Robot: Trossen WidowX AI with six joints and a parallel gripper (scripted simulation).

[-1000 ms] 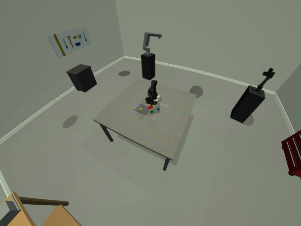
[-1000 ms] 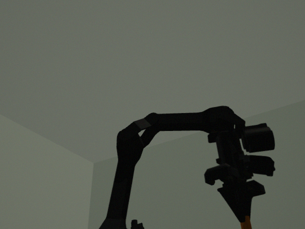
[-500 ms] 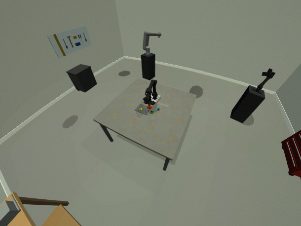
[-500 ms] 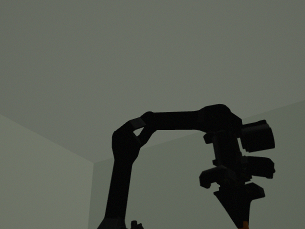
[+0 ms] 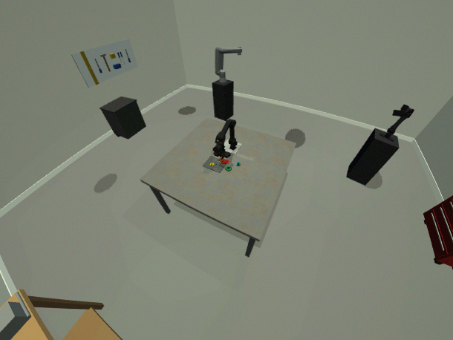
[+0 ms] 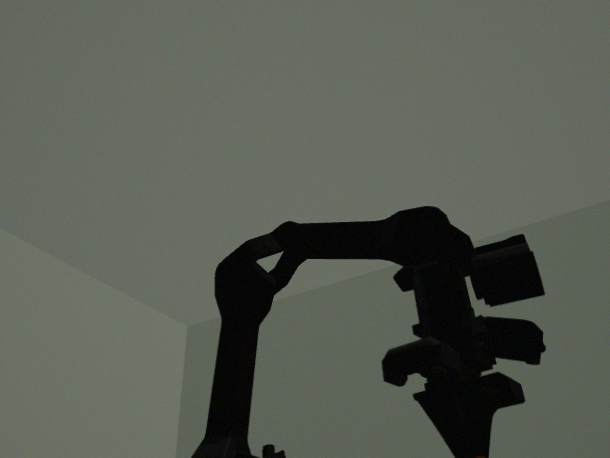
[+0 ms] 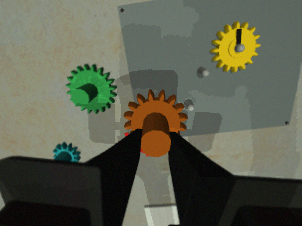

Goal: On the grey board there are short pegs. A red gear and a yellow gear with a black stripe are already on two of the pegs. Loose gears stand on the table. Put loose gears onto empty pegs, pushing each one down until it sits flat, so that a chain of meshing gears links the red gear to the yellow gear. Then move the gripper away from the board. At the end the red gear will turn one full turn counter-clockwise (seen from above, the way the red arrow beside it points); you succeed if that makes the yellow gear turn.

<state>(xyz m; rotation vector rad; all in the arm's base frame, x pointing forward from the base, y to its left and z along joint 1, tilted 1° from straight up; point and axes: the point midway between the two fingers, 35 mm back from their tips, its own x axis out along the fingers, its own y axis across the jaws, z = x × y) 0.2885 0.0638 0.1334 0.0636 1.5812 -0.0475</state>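
Now: gripper tip 4 cm past the red gear and 9 cm above it. The rest, counted from my gripper tip: orange gear (1 cm below); red arrow (7 cm behind, 2 cm to the left, 10 cm below); green gear (1 cm ahead, 8 cm to the left, 9 cm below).
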